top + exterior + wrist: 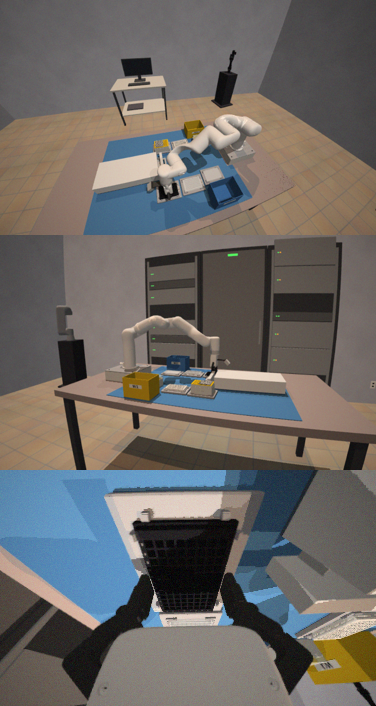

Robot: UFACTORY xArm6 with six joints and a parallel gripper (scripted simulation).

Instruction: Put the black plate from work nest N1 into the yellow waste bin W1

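Right now the black plate is 10 mm below my hand. Round my hand: drawer: 220 mm to the right, 100 mm ahead, 10 mm below; then work nest N1: 30 mm below; then white cooler: 220 mm to the right, 160 mm ahead.
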